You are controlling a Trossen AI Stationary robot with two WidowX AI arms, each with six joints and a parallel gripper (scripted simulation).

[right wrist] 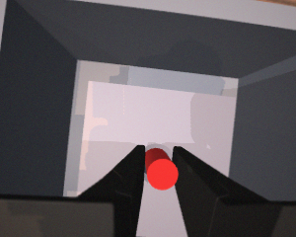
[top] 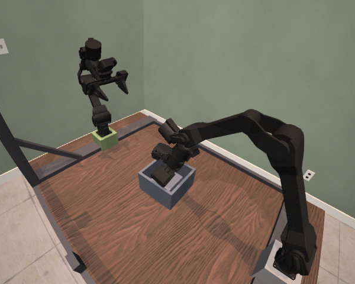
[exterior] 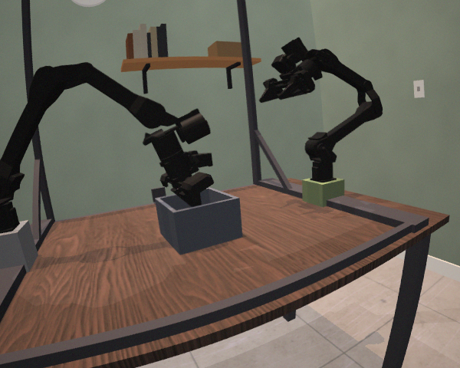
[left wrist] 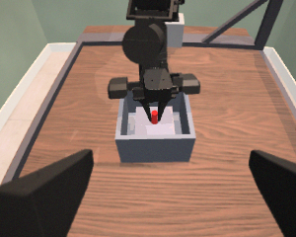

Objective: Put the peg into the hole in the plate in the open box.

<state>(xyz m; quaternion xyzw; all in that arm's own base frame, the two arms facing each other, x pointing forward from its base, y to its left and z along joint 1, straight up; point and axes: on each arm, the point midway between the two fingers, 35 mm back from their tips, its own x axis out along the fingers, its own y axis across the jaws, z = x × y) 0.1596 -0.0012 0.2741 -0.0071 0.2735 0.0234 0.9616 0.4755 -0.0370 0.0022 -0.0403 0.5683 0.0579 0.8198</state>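
Right now the red peg is 5 cm below my right hand and 1 cm to the left of it. The rest, counted from my right hand: light plate (6 cm below); box (7 cm below).
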